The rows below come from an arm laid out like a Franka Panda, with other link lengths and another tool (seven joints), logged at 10 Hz.
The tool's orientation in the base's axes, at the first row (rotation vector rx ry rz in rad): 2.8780 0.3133 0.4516
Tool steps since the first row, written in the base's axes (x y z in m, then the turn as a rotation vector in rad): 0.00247 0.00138 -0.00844 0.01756 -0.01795 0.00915; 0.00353 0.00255 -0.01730 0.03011 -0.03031 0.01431; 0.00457 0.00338 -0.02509 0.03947 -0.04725 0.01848; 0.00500 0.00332 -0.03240 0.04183 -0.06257 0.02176; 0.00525 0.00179 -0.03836 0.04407 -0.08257 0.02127
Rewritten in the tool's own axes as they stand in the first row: 0.00029 -0.00290 0.00841 0.01456 0.02241 0.00025; -0.00089 -0.00595 0.01679 0.02470 0.03765 0.00164; -0.00189 -0.00842 0.02424 0.03050 0.05646 0.00371; -0.00352 -0.01003 0.03119 0.02992 0.07229 0.00408; -0.00531 -0.00995 0.03708 0.02707 0.09167 0.00873
